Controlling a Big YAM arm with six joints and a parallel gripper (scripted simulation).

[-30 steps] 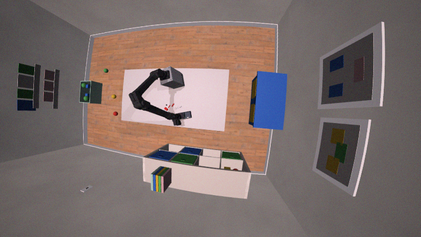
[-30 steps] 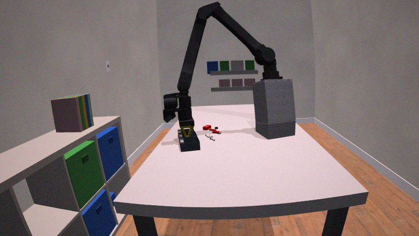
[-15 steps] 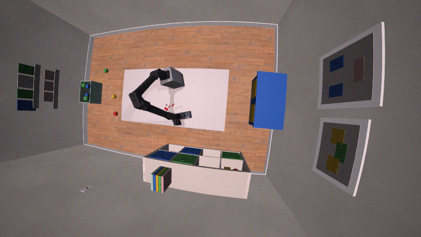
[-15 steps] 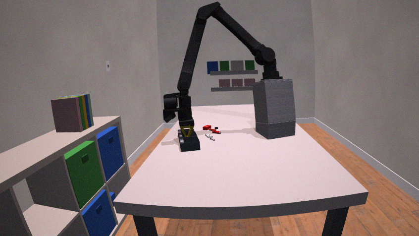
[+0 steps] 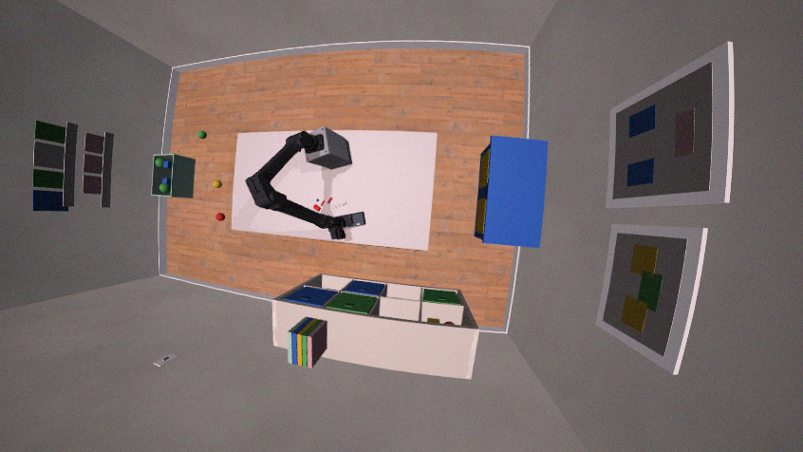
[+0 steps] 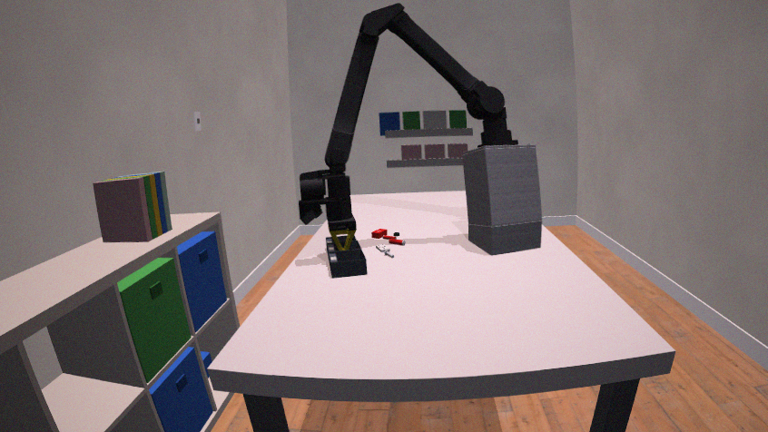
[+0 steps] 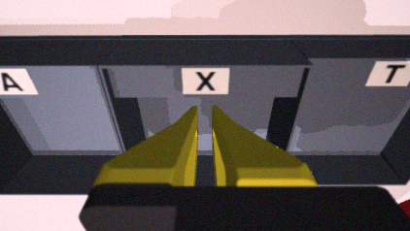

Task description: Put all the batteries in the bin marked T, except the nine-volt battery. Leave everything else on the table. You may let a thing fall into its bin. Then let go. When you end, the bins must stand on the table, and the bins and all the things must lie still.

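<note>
The three-compartment bin lies right at my hand. Round my hand: red nine-volt battery 21 cm to the right, 12 cm behind, 1 cm below; then grey bolt 12 cm behind, 2 cm below, 1 cm to the right; then white domino 11 cm behind, 7 cm to the right, 2 cm below.
</note>
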